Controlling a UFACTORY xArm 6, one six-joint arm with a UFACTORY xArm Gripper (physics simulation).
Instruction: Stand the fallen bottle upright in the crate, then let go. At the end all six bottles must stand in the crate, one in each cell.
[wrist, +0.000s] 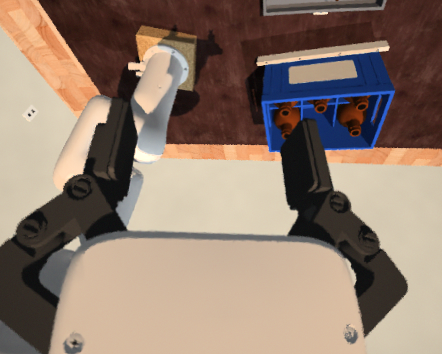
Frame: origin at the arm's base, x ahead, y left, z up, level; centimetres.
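Where they show: gripper, fingertip midpoint: (215, 125); arm's base at its link origin: (166, 65).
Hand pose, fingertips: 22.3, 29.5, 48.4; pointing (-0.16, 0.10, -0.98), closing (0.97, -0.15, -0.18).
Each offset is from my fingertips to the centre of the thing, as dx, dy, dz. "spot": to the spot under its first point. Level surfaces: height alone.
The blue crate {+20.1, -32.8, -44.3} (371, 75) is at the right in the wrist view, with several brown bottles in its cells. Two necks show at its left, one above the other, a bottle {+18.5, -28.4, -44.5} (320, 105) is at the upper middle, and two more are at the right. The lower middle cell shows bare blue floor. The fallen bottle does not show clearly; a tiny brown bit is cut off at the top edge, over the grey tray {spot: +15.1, -12.9, -50.6} (324, 9). My gripper (215, 125) is open with nothing between its fingers; its right finger overlaps the crate's lower left part in the view.
The white robot base and arm (159, 82) stand on a tan block (189, 47) at the upper left. A pale strip {spot: +18.0, -22.6, -50.5} (322, 53) runs along the crate's upper side. The dark red table top {dz -53.1} (220, 95) has a light wooden border (220, 151), with pale floor beyond.
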